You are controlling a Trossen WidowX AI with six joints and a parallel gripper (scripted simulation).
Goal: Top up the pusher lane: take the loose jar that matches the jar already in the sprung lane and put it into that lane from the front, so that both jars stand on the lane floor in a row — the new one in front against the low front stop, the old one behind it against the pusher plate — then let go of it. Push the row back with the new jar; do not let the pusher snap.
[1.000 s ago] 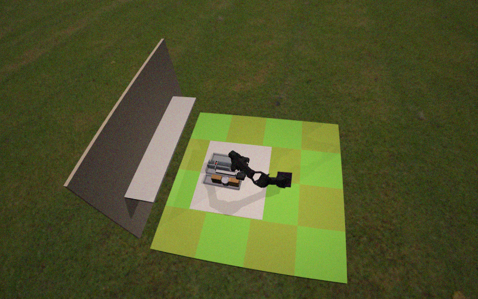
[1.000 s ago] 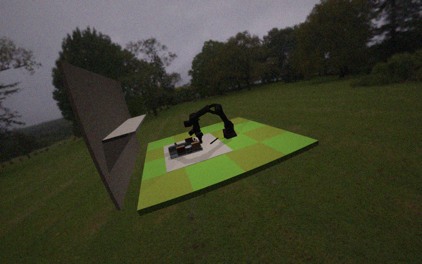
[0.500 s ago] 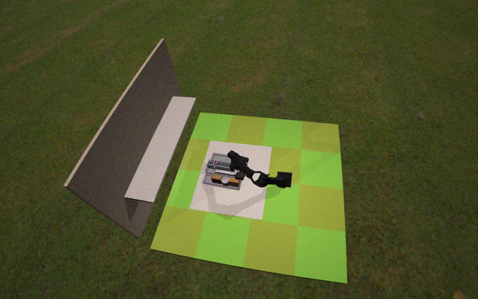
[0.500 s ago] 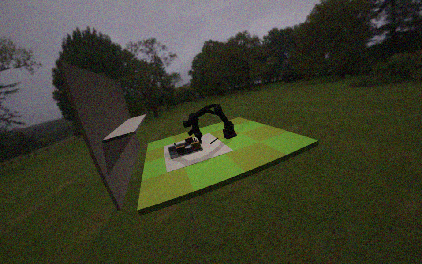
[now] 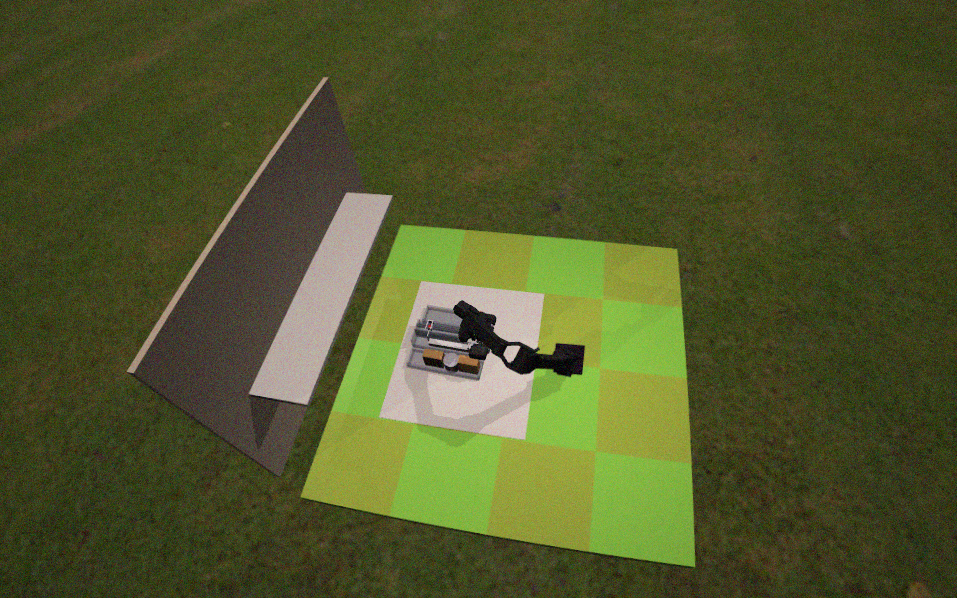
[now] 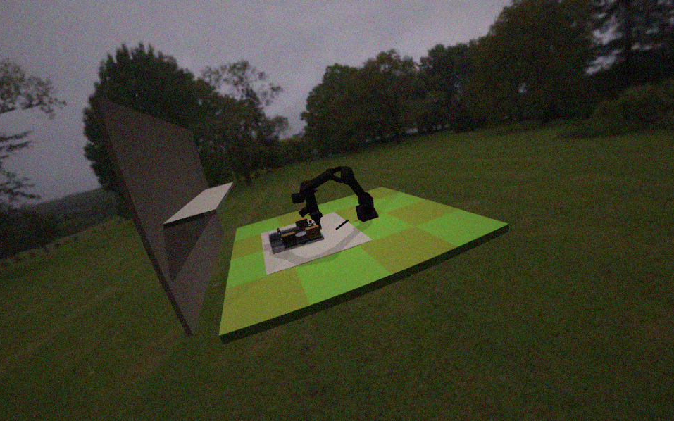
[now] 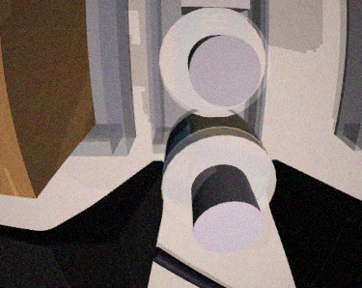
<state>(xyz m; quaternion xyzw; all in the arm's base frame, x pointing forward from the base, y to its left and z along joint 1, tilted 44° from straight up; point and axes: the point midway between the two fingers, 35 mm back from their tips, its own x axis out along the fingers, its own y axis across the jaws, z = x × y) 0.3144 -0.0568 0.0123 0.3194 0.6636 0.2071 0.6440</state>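
Now: the grey round tin 120 mm ahead of my gripper tip, 60 mm to the left of it and 20 mm below it. Round my gripper tip: thin black rod (150 mm behind, 10 mm to the left, 40 mm below); grey sprung lane (170 mm ahead, 50 mm to the right, 30 mm below); pusher plate (150 mm ahead, 50 mm to the right).
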